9 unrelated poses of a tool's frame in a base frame.
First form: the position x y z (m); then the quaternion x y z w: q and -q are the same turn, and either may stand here.
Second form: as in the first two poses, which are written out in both.
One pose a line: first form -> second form
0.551 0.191 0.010 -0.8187 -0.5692 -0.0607 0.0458 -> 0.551 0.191 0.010 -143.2 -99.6 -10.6
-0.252 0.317 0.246 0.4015 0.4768 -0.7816 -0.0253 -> -0.252 0.317 0.246 -71.1 -84.5 138.5
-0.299 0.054 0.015 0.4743 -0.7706 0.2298 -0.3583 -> -0.299 0.054 0.015 -70.1 113.9 -34.0
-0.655 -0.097 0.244 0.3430 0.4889 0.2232 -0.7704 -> -0.655 -0.097 0.244 -42.6 -60.7 -27.7
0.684 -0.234 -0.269 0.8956 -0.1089 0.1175 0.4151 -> 0.684 -0.234 -0.269 128.9 -15.7 16.9
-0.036 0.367 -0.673 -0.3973 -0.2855 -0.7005 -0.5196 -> -0.036 0.367 -0.673 54.6 39.2 96.2
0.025 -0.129 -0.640 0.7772 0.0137 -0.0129 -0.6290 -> 0.025 -0.129 -0.640 -102.0 -1.8 1.7
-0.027 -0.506 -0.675 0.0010 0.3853 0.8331 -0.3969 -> -0.027 -0.506 -0.675 -0.1 -55.9 -120.9
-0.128 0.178 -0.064 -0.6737 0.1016 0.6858 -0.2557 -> -0.128 0.178 -0.064 104.8 -15.8 -106.7
